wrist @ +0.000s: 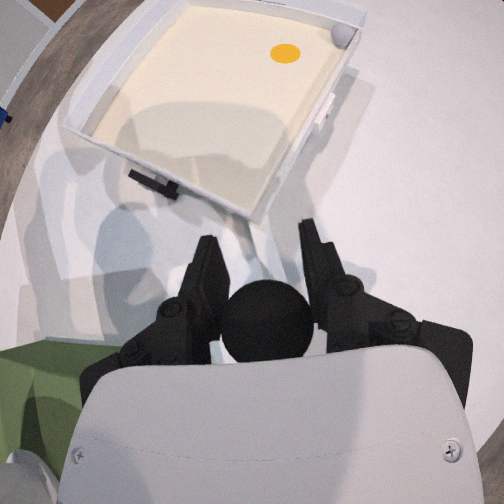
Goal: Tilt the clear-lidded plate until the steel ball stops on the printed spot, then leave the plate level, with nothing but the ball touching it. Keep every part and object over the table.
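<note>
The plate (220,100) is a white-rimmed square tray with a cream floor under a clear lid, seen in the upper half of the wrist view. An orange printed spot (285,53) lies near its far right part. The steel ball (343,34) rests in the far right corner, apart from the spot. A black handle tab (154,183) sticks out of the near left rim, and a white tab (324,111) out of the right rim. My gripper (260,232) is open and empty, its black fingers just short of the plate's near corner, touching nothing.
The plate stands over a white round table top. A green block (35,390) lies at the lower left. Brown floor (50,75) shows beyond the table edge at the upper left, with a grey panel (15,45).
</note>
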